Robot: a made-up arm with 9 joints. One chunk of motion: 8 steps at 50 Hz.
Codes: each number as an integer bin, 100 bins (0 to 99) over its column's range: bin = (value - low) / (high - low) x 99, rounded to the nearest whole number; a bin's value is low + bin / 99 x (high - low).
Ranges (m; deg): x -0.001..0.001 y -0.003..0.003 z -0.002..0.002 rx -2..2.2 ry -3.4..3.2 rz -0.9..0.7
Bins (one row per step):
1: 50 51 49 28 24 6
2: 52 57 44 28 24 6
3: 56 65 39 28 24 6
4: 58 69 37 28 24 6
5: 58 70 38 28 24 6
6: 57 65 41 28 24 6
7: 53 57 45 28 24 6
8: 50 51 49 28 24 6
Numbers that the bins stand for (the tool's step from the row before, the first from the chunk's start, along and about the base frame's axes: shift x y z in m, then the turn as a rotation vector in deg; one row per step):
1: 0.00001 0.00009 -0.00002 -0.812 -1.800 -0.803
2: 0.00005 0.00045 -0.00022 -0.812 -1.800 -0.803
3: 0.00013 0.00094 -0.00042 -0.812 -1.800 -0.803
4: 0.00017 0.00118 -0.00051 -0.812 -1.800 -0.803
5: 0.00017 0.00124 -0.00046 -0.812 -1.800 -0.803
6: 0.00015 0.00094 -0.00034 -0.812 -1.800 -0.803
7: 0.00007 0.00045 -0.00018 -0.812 -1.800 -0.803
8: 0.00001 0.00009 -0.00002 -0.812 -1.800 -0.803

